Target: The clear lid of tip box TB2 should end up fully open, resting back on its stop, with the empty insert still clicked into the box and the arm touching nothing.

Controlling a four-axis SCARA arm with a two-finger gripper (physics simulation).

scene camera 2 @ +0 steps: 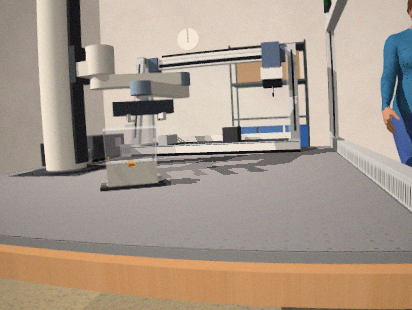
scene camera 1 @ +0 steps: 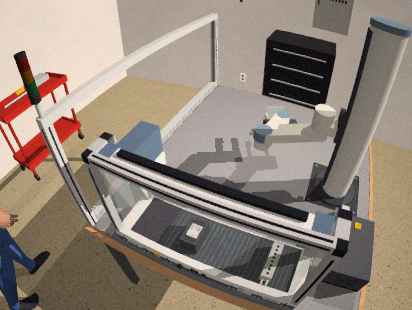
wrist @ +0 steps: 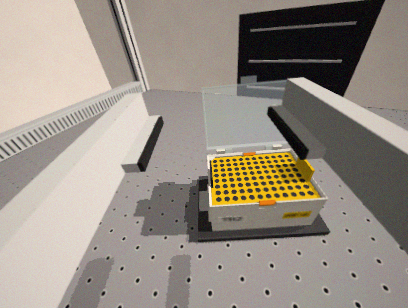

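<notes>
Tip box TB2 is a white box on a dark base plate. Its yellow insert has rows of empty holes and lies level inside the rim, with orange clips at the front and back edges. The clear lid stands raised from the far rim; its exact angle is hard to tell. My gripper is shut at its narrowest, with a wide gap and nothing between its fingers. It hangs above the box; in the wrist view the right finger overlaps the lid's right edge. No contact shows.
The arm's column rises beside the box. A gantry frame stands across the table. A slotted rail runs along one side. A black drawer cabinet stands beyond the table.
</notes>
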